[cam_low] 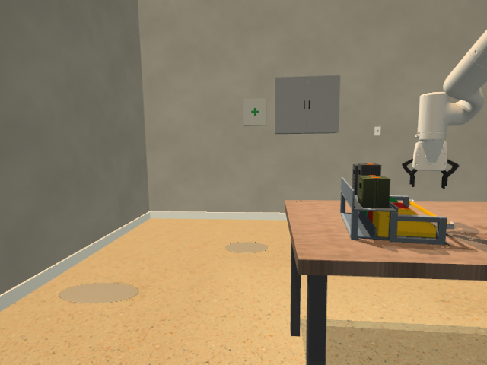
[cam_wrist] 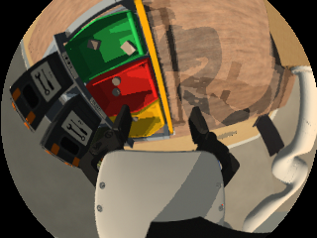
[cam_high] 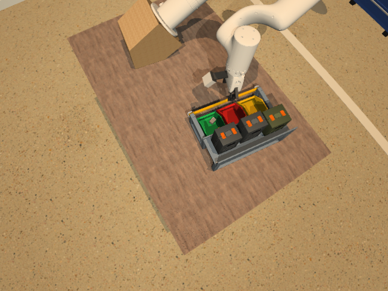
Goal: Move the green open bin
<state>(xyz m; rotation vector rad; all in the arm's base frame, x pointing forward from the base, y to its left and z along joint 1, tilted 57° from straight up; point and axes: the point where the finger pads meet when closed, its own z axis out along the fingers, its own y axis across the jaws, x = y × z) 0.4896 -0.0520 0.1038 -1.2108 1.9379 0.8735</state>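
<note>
Right now the yellow rod is 10 cm below my hand. The rest, counted from my hand: yellow bin 12 cm below, 12 cm ahead, 10 cm to the left; red bin 12 cm below, 10 cm ahead, 1 cm to the right; green open bin 12 cm to the right, 12 cm below, 9 cm ahead.
</note>
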